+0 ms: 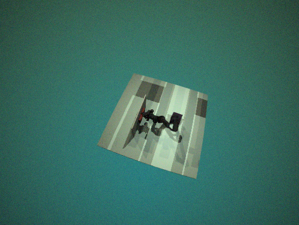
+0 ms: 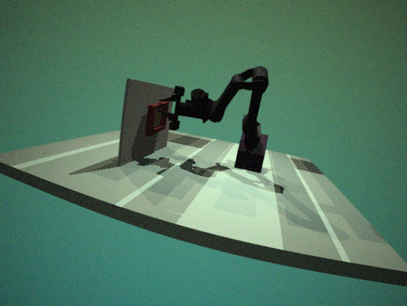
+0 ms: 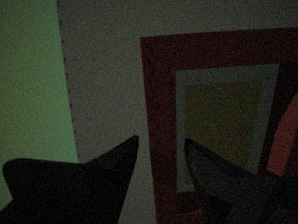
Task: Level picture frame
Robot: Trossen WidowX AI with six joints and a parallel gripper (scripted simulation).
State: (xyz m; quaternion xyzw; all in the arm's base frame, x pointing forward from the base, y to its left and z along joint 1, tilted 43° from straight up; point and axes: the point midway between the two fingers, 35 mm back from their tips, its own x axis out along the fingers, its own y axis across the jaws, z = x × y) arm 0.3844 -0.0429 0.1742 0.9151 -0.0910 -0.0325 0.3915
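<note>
Right now my gripper tip is 50 mm above the red picture frame and 10 mm short of it. From my gripper tip the other things lie so: grey wall panel (70 mm below, 20 mm ahead, 10 mm to the left).
</note>
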